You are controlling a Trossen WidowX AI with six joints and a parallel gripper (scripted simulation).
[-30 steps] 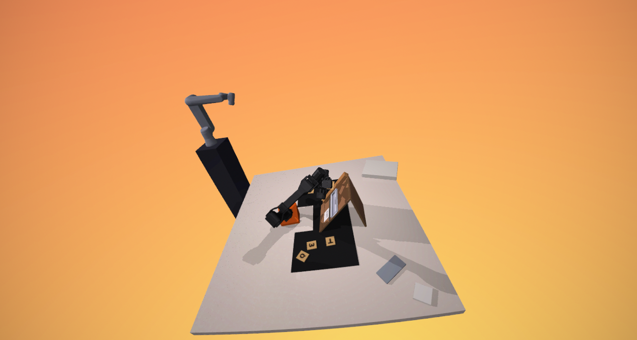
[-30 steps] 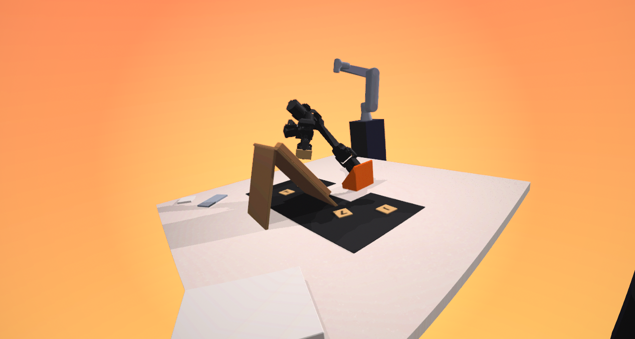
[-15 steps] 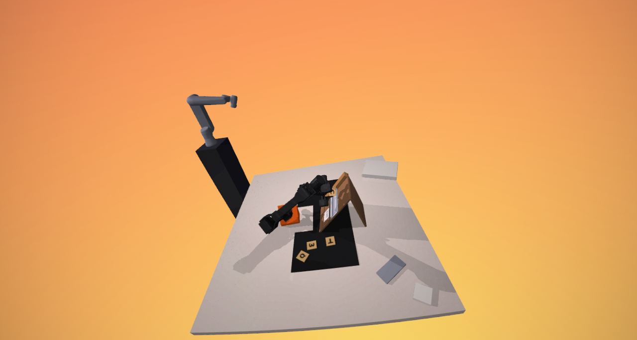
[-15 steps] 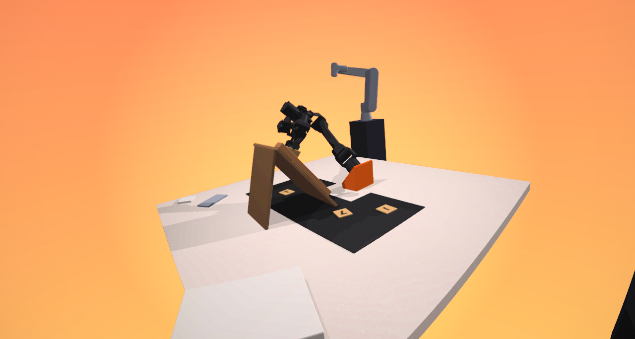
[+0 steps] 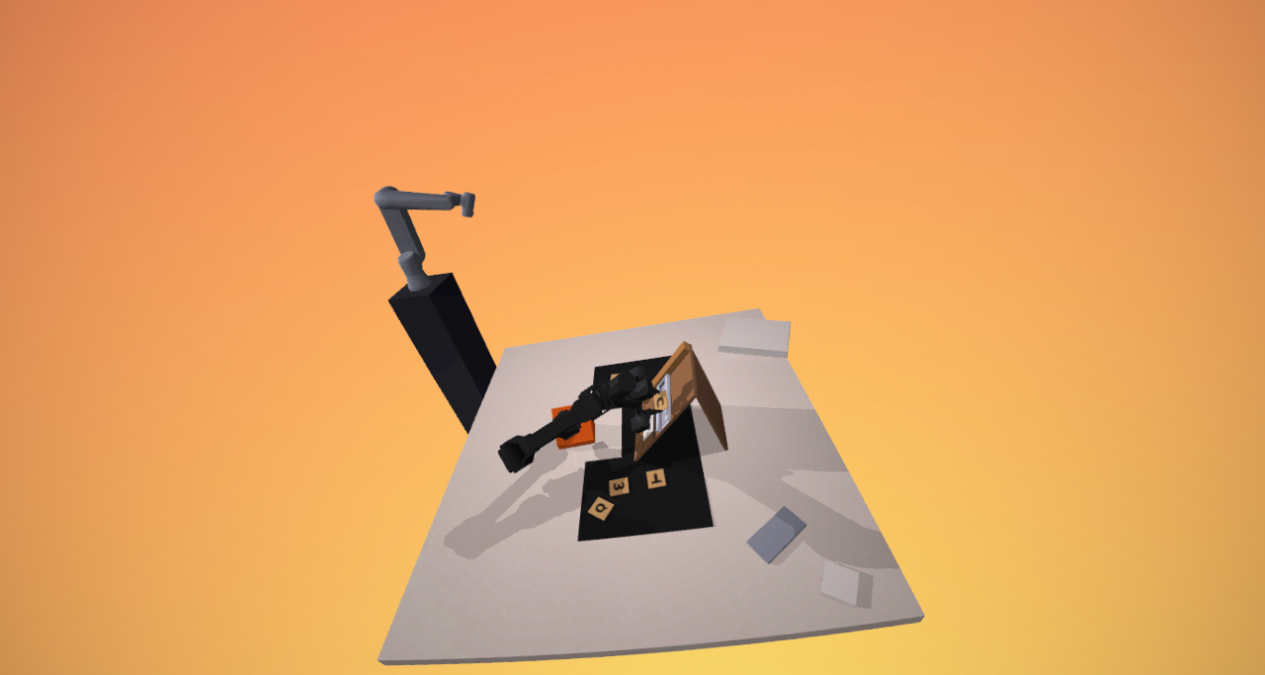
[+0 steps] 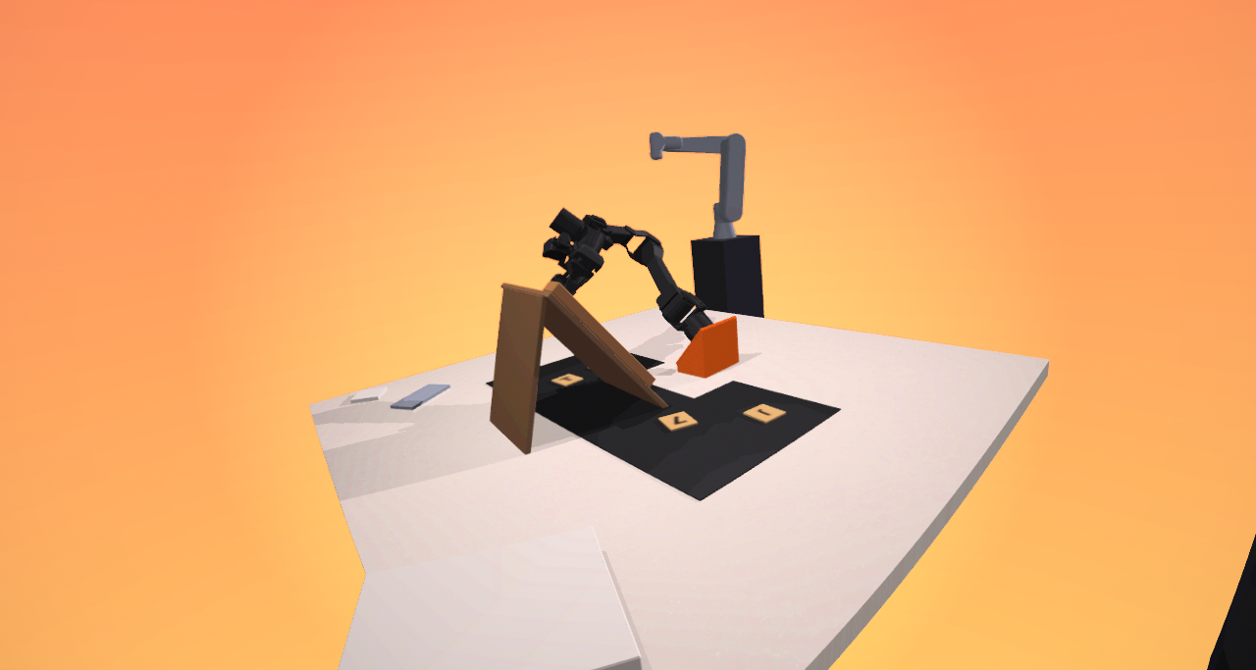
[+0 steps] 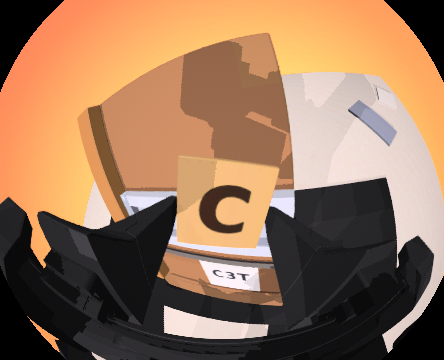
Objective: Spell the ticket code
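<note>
Right now my gripper tip is 6 cm past the white ticket, 3 cm to the right of it and 14 cm above it. From my gripper tip the other things lie so: black mat 14 cm behind, 9 cm to the left, 22 cm below; grey slab 29 cm ahead, 29 cm to the right, 22 cm below; white square 41 cm ahead, 41 cm to the right, 22 cm below.
</note>
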